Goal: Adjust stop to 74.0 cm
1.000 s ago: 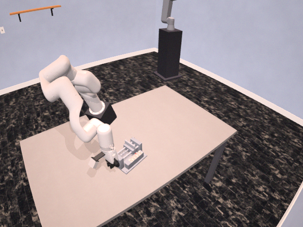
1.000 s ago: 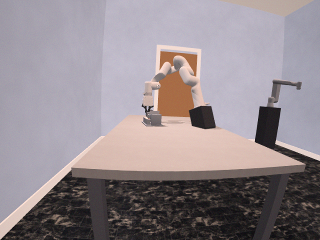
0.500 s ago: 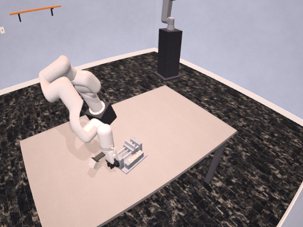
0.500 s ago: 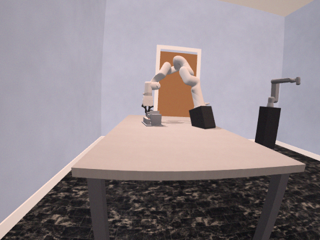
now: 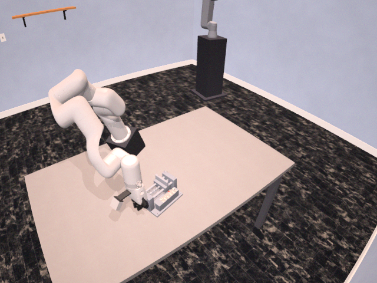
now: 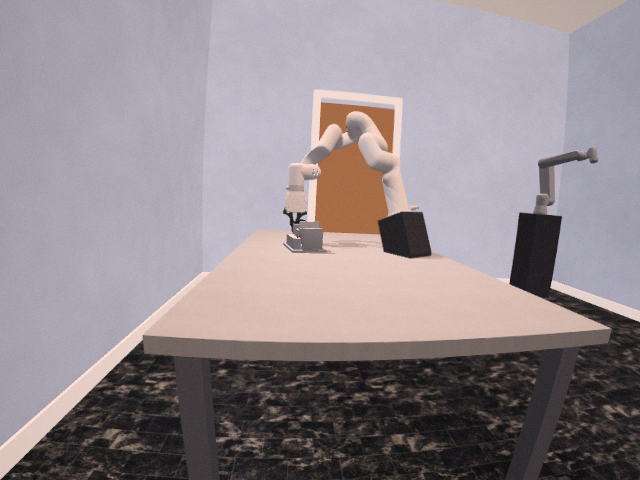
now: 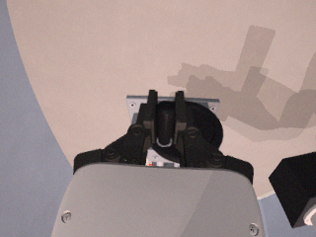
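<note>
The handwheel knob is 10 mm to the left of my hand. Also, from my hand: sliding stop block (170 mm to the left, 70 mm behind, 10 mm below); black handwheel (20 mm to the left, 10 mm below, 10 mm behind).
</note>
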